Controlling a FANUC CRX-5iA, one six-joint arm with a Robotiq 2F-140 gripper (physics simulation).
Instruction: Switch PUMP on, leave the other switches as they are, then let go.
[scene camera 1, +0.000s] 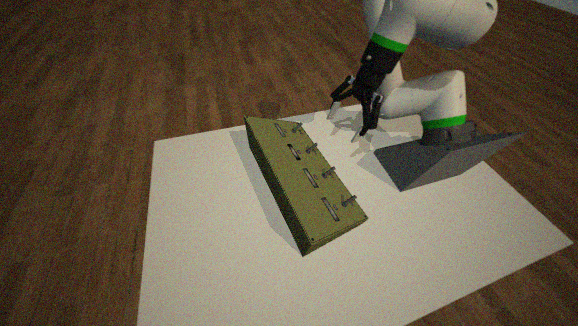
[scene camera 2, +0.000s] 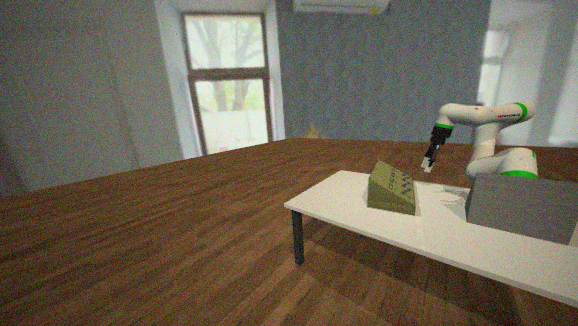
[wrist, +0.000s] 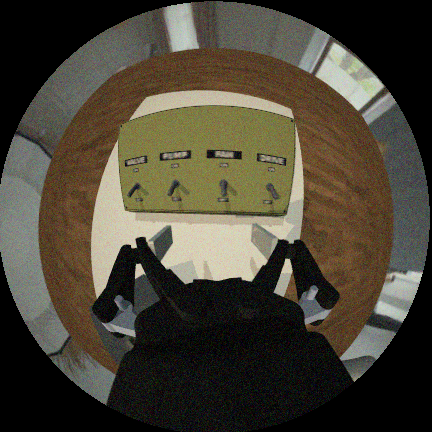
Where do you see an olive switch panel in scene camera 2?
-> At 385, 184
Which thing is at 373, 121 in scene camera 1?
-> My gripper.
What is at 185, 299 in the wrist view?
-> My gripper.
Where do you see an olive switch panel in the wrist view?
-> At 197, 147
